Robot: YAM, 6 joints.
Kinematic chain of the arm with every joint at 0, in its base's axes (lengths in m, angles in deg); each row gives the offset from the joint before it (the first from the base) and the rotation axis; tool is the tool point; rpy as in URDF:
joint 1: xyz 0 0 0.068 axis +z
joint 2: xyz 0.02 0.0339 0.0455 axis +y
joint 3: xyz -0.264 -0.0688 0 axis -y
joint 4: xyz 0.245 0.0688 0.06 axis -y
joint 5: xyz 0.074 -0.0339 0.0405 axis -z
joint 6: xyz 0.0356 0 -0.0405 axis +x
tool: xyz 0 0 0 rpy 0 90 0
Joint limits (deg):
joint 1: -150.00..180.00
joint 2: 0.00..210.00
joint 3: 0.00..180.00
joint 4: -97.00..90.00
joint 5: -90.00..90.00
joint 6: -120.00..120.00
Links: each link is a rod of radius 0.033 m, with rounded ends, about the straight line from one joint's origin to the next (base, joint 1, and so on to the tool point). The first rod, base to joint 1, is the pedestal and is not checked.
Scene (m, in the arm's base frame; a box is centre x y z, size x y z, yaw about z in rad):
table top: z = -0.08
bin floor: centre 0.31 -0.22 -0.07 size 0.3 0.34 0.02 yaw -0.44
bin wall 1: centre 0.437 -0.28 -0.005 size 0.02 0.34 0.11 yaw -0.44
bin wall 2: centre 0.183 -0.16 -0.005 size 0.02 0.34 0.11 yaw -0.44
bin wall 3: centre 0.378 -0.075 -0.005 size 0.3 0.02 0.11 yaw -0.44
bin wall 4: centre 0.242 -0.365 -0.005 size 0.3 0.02 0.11 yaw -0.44
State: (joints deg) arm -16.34 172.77 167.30 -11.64 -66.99 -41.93
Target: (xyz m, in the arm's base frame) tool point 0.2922 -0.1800 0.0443
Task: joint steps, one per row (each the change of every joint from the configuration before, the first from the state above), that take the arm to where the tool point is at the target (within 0.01 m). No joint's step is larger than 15 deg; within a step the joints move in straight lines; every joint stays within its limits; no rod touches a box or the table.
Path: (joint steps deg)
1: -2.96 -8.14 -13.02 -7.42 0.15 0.00
2: -2.96 -8.14 -13.01 -7.42 0.14 0.00
3: -2.96 -8.14 -13.02 -7.42 0.15 0.00
4: -2.97 -8.14 -13.02 -7.42 0.15 0.00
5: -2.96 -8.14 -13.02 -7.42 0.15 0.00
6: -2.96 -8.15 -13.01 -7.42 0.14 0.00
7: -2.96 -8.14 -13.02 -7.42 0.15 0.00
8: 0.03 9.26 -0.38 2.67 0.59 0.00
9: 0.02 9.27 -0.39 2.67 0.59 0.00

